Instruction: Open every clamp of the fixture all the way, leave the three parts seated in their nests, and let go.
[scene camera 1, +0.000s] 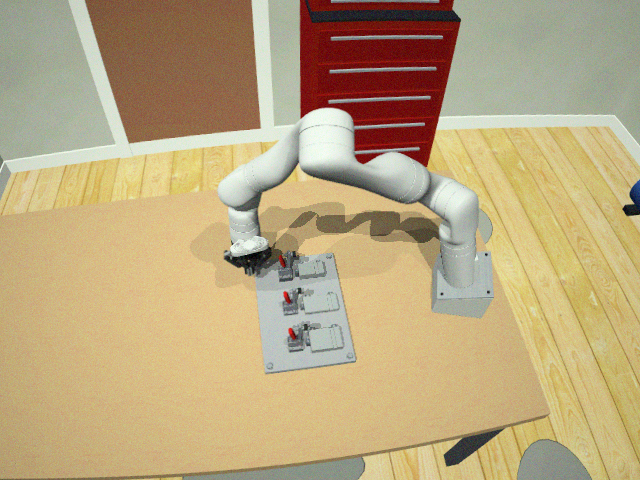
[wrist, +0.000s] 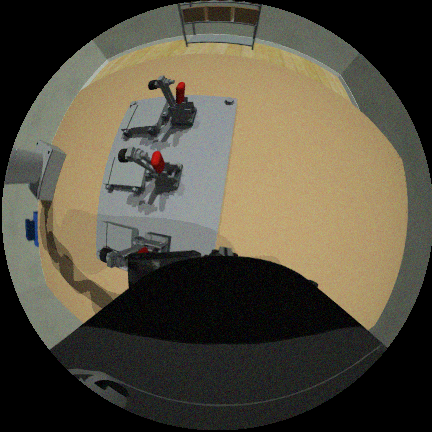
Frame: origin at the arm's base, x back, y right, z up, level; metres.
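Seen in the pictures: gripper, fingertip midpoint: (scene camera 1: 250, 273); arm's base, link origin: (scene camera 1: 460, 274) (wrist: 36, 167).
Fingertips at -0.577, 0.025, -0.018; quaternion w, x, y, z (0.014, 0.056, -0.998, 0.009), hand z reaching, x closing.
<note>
Offsets run from my fingertips to a thing's top centre, as dx, dy, dz. "pt": to the spot under its first point.
A grey fixture plate @(+0.139, -0.076, -0.059) (scene camera 1: 309, 358) (wrist: 209, 160) lies on the table and carries three toggle clamps with red handles. Each clamp faces a grey part in its nest. The near clamp @(pt +0.117, -0.196, +0.021) (scene camera 1: 292, 334) (wrist: 179, 93) and the middle clamp @(pt +0.104, -0.087, +0.017) (scene camera 1: 287, 297) (wrist: 157, 160) have their arms lifted off their parts @(pt +0.203, -0.179, -0.038) (scene camera 1: 326, 338) @(pt +0.193, -0.071, -0.043) (scene camera 1: 321, 303). The far clamp @(pt +0.089, +0.022, +0.024) (scene camera 1: 282, 261) (wrist: 141, 250) stands by the far part @(+0.167, +0.039, -0.033) (scene camera 1: 311, 270), and in the wrist view the gripper hides most of its handle. My gripper (scene camera 1: 249, 268) (wrist: 223, 255) is shut and empty. It is low at the plate's far left corner, just left of the far clamp.
A red tool cabinet (scene camera 1: 380, 71) stands behind the table. The arm's grey base block (scene camera 1: 463, 295) sits on the table to the right of the plate. A shelf rack (wrist: 186, 24) stands at the far wall in the wrist view.
</note>
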